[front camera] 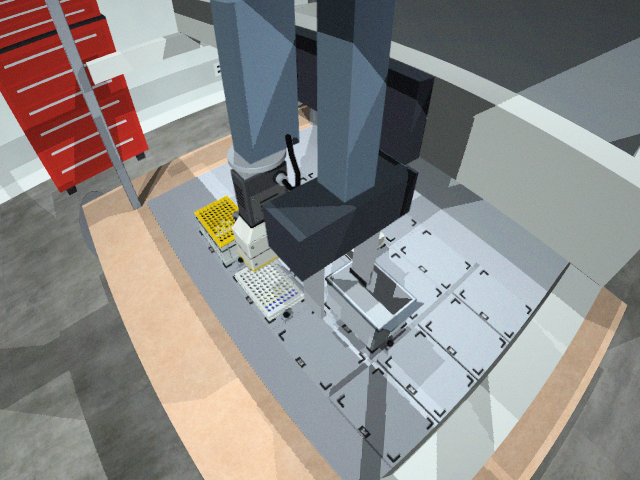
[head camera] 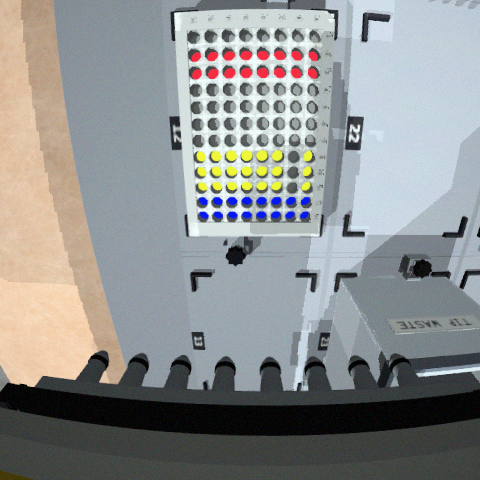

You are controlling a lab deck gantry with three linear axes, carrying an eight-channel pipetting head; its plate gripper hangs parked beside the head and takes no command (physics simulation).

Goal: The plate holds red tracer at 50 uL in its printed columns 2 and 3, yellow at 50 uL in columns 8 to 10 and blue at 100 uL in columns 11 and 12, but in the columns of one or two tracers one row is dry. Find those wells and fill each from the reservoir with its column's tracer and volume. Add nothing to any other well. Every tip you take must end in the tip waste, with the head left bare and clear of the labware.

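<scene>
The plate [front camera: 269, 289] [head camera: 252, 229] shows red wells in columns 2 and 3, all full. Yellow fills columns 8 to 10 except in the row second from the right in the head view, where three wells are dark. Blue columns 11 and 12 are full. The pipetting head [front camera: 253, 242] stands over the end of the plate near the yellow tip rack [front camera: 216, 219]; its nozzles [head camera: 247, 367] look bare. The plate gripper [front camera: 343, 297] hangs beside the head, fingers apart, nothing between them. The tip waste [front camera: 354, 317] [head camera: 425, 305] is beside the gripper. The reservoir is mostly hidden behind the gripper.
The gripper's dark body [front camera: 320, 227] hides the deck behind it. A black knob [head camera: 235, 256] stands near the blue end of the plate, and another knob [head camera: 422, 268] near the tip waste. A slanted post [front camera: 95, 108] rises at the deck's far left.
</scene>
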